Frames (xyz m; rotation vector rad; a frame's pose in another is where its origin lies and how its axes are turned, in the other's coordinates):
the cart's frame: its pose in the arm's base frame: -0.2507 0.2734 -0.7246 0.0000 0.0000 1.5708
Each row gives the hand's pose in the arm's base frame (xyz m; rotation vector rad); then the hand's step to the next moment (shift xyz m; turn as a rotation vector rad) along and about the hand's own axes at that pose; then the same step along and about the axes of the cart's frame.
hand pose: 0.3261 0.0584 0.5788 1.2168 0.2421 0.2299
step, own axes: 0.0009 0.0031 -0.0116 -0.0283 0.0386 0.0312
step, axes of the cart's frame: 0.0117 0.0028 -0.0009 -0.0237 0.0191 0.0483
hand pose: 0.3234 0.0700 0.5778 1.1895 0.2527 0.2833
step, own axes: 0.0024 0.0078 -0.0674 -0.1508 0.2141 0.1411
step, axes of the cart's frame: 0.0623 0.0213 -0.0165 -0.1016 0.1112 0.2565
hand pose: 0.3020 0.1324 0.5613 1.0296 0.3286 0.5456
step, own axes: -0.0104 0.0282 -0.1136 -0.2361 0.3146 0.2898
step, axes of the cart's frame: 0.0868 0.0733 -0.0302 -0.2167 0.1339 0.4169
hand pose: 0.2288 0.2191 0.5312 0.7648 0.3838 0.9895
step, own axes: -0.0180 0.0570 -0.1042 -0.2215 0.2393 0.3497
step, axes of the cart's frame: 0.0447 0.1073 -0.0304 -0.2525 0.0444 0.4036
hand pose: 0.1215 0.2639 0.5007 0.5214 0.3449 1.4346
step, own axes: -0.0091 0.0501 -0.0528 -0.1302 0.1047 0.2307
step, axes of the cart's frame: 0.0007 0.0710 -0.0184 -0.1537 -0.0174 0.2392
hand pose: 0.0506 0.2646 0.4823 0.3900 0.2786 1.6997
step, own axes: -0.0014 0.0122 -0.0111 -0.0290 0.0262 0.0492
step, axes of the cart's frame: -0.0030 0.0154 -0.0054 -0.0346 -0.0004 0.0524
